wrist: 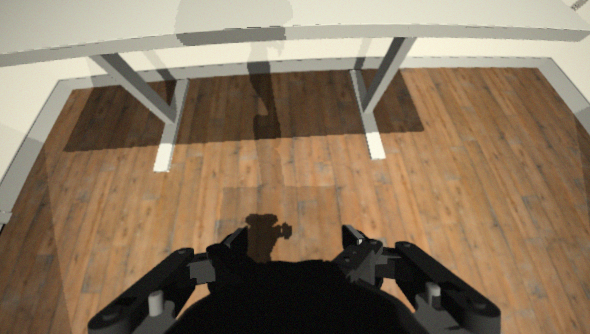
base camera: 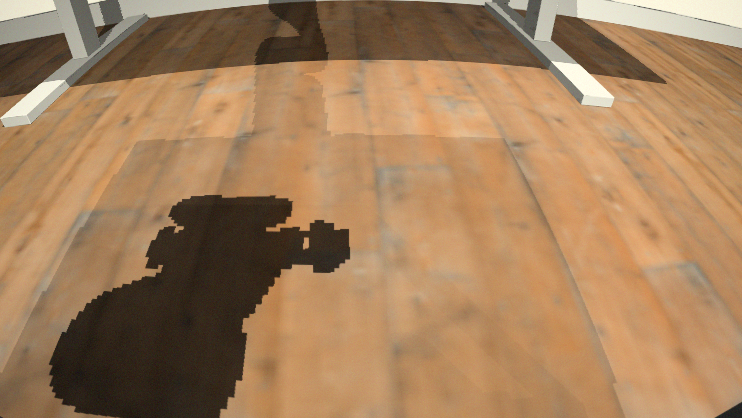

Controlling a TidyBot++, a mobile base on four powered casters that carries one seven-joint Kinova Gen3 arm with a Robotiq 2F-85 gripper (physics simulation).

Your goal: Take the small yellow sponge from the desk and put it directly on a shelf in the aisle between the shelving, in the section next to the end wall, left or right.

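Frame: origin at the arm's base, x ahead, y left, z up, level; millimetres.
Seen in the pictures: gripper, fingertip midpoint: [wrist: 294,237].
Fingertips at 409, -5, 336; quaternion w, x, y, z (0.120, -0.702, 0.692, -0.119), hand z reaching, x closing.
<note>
A point is followed by its place in that frame, as x, y, z.
The white desk [wrist: 400,12] {786, -206, 324} spans the top of the wrist view, seen from in front and above, with part of its top showing. Its right leg [base camera: 542,20] {1105, -458, -313} [wrist: 385,75] {1106, -449, -87} and left leg [base camera: 77,25] {1049, 749, -280} [wrist: 140,90] {1060, 749, -104} stand on long feet. My gripper [wrist: 294,237] {409, -5, 336} is open, with no object between its fingers. It is in front of the desk, apart from it. The small yellow sponge does not show in either view, and neither do the shelving and its aisle.
Pale walls with a grey baseboard [base camera: 649,20] {1569, -1152, -358} [wrist: 460,62] {1576, -1279, -353} run behind the desk and along both sides in the wrist view. The arm's dark shadow [base camera: 181,311] {320, 188, -396} [wrist: 262,237] {388, 159, -396} falls on the wooden floor [base camera: 467,233] {437, -123, -396} [wrist: 475,200] {545, -998, -396}. A small grey object [wrist: 580,4] {1607, -1728, 38}, too cropped to identify, shows at the top right.
</note>
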